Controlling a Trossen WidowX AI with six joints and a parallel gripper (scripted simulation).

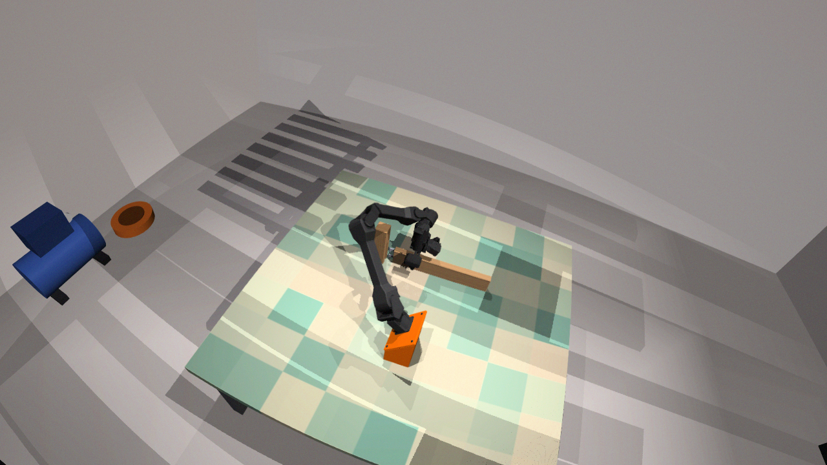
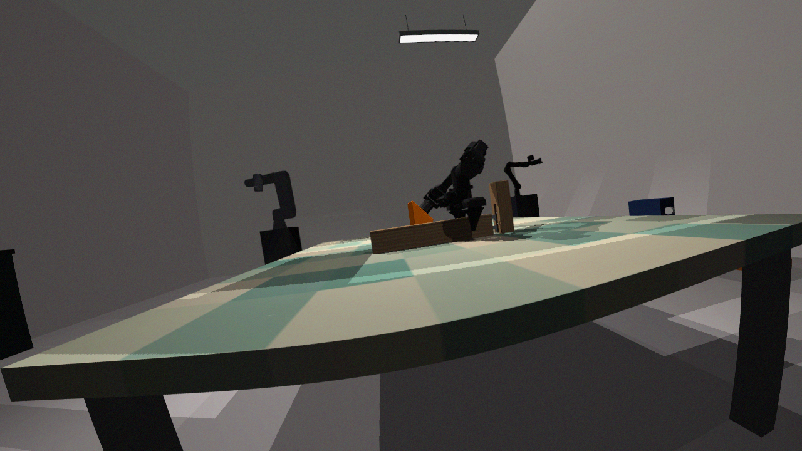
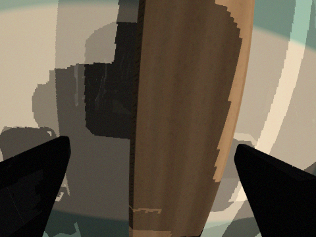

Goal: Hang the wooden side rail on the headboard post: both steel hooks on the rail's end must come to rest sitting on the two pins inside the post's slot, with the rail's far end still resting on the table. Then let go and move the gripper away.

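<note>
Now: the headboard post 1 cm behind my gripper tip, 15 cm to the left of it and 6 cm above it.
</note>
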